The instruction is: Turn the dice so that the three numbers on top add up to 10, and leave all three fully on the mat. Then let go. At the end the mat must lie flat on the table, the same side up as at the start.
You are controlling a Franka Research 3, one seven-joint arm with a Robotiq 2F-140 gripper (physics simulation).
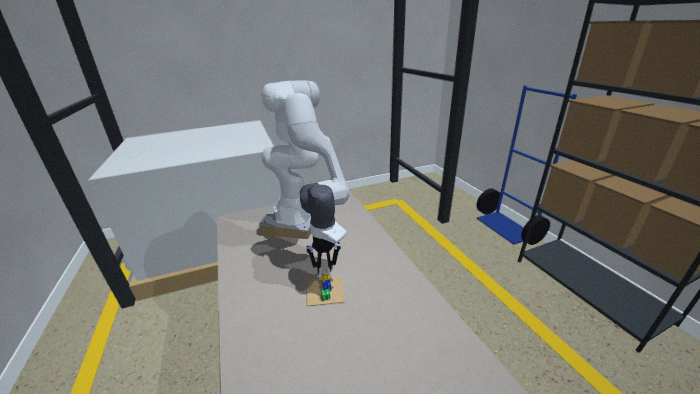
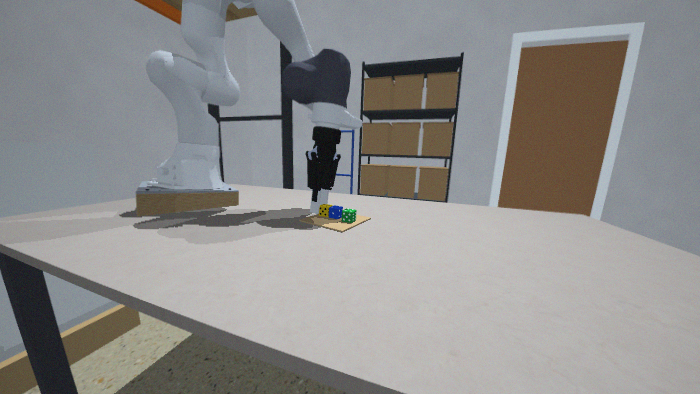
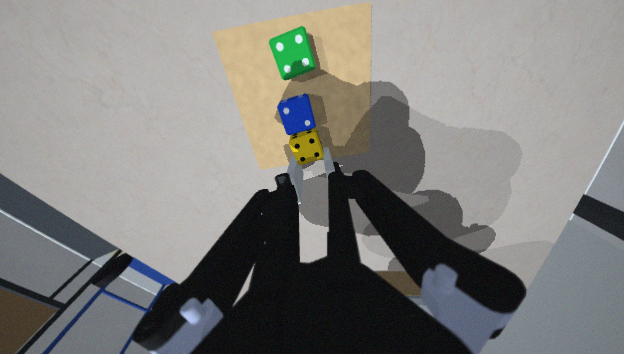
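The green die (image 1: 325, 295) (image 2: 349, 216) (image 3: 292, 52) lies on the tan mat (image 1: 336, 298) (image 2: 341, 227) (image 3: 345, 30) and shows four pips on top. The blue die (image 1: 326, 285) (image 2: 335, 212) (image 3: 297, 115) is in the middle of the row and shows two pips on top. The yellow die (image 1: 325, 277) (image 2: 324, 210) (image 3: 306, 147) touches or nearly touches the blue one, near the mat's edge on the robot's side, with four pips on top. My gripper (image 1: 324, 274) (image 3: 312, 161) is shut on the yellow die, fingertips at its two sides. The die's underside is hidden.
The grey table (image 1: 300, 350) (image 2: 400, 300) carries the mat and the arm's base (image 1: 285, 227) (image 2: 185, 200), which stands behind the gripper. A shelf rack (image 2: 361, 125) with boxes and a blue trolley (image 1: 511, 150) stand off the table.
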